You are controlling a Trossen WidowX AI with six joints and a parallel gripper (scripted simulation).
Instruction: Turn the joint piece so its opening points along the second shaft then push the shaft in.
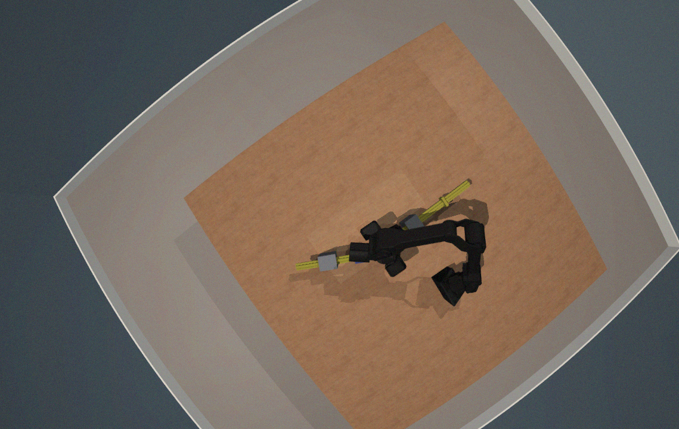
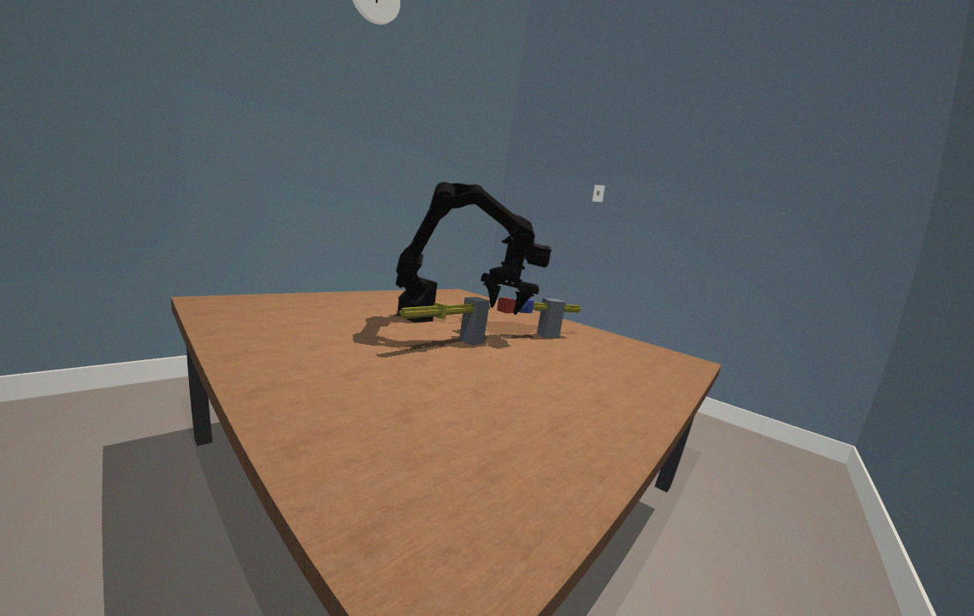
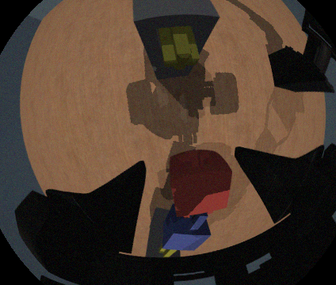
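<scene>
My gripper tip is now 20 mm to the right of the red square joint piece and 20 mm below it.
</scene>
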